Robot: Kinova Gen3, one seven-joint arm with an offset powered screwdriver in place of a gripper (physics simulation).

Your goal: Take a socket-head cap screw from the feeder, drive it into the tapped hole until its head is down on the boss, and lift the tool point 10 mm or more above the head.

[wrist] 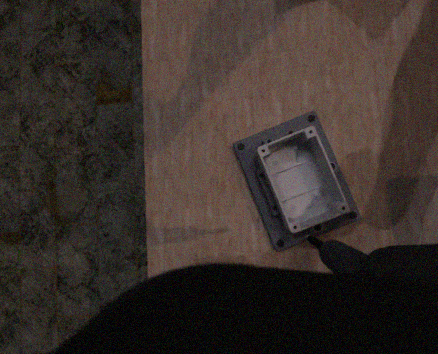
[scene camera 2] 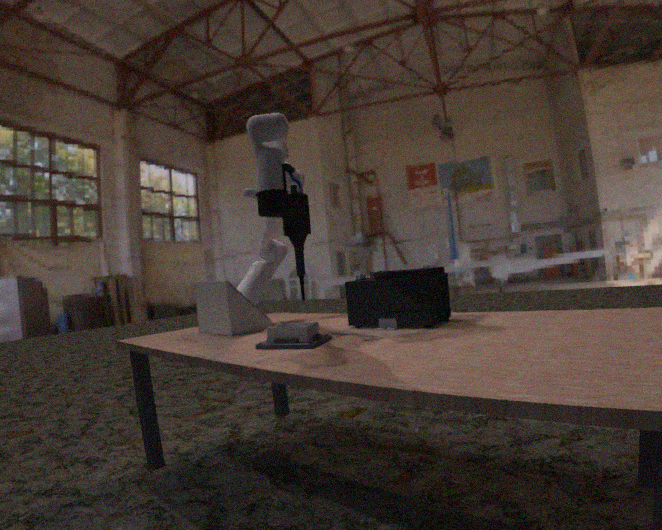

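Observation:
The black screwdriver (scene camera 2: 303,297) (wrist: 312,239) points down, its thin tip above the height of the housing in the scene view. In the wrist view the tip appears beside the housing's lower edge, over the base plate. A screw at the tip cannot be made out. The grey open-topped housing (scene camera 2: 292,331) (wrist: 342,187) sits on a dark base plate (scene camera 2: 269,346) (wrist: 256,193) with small holes at its corners. Which hole is the tapped one cannot be told. A black box (scene camera 2: 397,298), probably the feeder, stands right of the housing in the scene view; its screws cannot be made out.
A grey wedge-shaped block (scene camera 2: 215,309) stands on the wooden table (scene camera 2: 496,358) left of the housing in the scene view. The table's edge runs down the left of the wrist view. Shadows fall across the table.

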